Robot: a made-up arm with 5 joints.
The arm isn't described. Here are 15 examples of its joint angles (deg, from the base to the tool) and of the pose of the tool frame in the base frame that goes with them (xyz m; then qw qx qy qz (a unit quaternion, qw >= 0)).
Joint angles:
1: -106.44 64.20 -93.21 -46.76 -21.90
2: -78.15 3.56 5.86 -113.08 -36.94
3: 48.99 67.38 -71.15 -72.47 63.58
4: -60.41 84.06 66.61 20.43 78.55
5: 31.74 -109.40 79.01 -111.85 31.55
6: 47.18 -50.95 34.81 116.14 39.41
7: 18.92 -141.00 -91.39 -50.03 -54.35
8: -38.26 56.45 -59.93 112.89 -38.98
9: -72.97 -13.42 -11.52 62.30 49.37
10: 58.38 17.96 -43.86 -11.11 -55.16
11: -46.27 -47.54 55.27 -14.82 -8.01
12: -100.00 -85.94 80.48 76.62 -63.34
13: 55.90 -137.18 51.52 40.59 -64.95
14: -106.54 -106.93 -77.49 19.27 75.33
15: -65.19 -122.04 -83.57 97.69 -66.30
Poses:
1: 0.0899 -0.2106 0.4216 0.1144 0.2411 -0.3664 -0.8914
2: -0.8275 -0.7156 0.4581 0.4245 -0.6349 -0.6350 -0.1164
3: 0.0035 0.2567 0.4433 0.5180 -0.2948 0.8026 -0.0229
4: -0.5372 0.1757 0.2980 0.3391 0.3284 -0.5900 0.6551
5: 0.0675 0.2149 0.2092 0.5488 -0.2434 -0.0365 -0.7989
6: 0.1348 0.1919 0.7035 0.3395 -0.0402 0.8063 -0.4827
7: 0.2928 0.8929 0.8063 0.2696 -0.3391 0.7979 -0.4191
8: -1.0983 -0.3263 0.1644 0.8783 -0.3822 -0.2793 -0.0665
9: -0.5829 -0.0819 0.8244 0.3422 -0.5915 0.7276 0.0595
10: -0.4279 0.1921 -0.1182 0.8936 0.4095 -0.1820 0.0248
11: -0.0409 -0.2863 0.3230 0.2608 -0.2044 -0.9004 -0.2819
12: 0.1347 0.1247 0.2168 0.2385 0.1170 -0.7666 -0.5846
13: 0.1318 -0.3255 -0.3591 0.3710 0.6486 0.0531 0.6625
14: -0.4842 -0.4612 0.7758 0.0812 -0.1419 -0.7815 -0.6021
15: -1.2621 -0.0836 1.1969 0.4668 0.7307 0.3599 -0.3445
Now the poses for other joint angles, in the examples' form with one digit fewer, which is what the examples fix.
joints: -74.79 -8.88 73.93 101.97 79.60
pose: -0.625 -0.030 0.521 0.191 0.934 -0.005 0.301
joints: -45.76 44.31 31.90 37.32 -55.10
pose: -0.719 0.214 1.263 0.752 -0.143 0.637 -0.088
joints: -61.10 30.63 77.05 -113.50 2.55
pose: -0.633 -0.180 0.772 0.065 -0.700 -0.707 0.077
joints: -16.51 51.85 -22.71 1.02 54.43
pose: -0.438 0.373 0.583 0.397 -0.371 0.810 -0.219
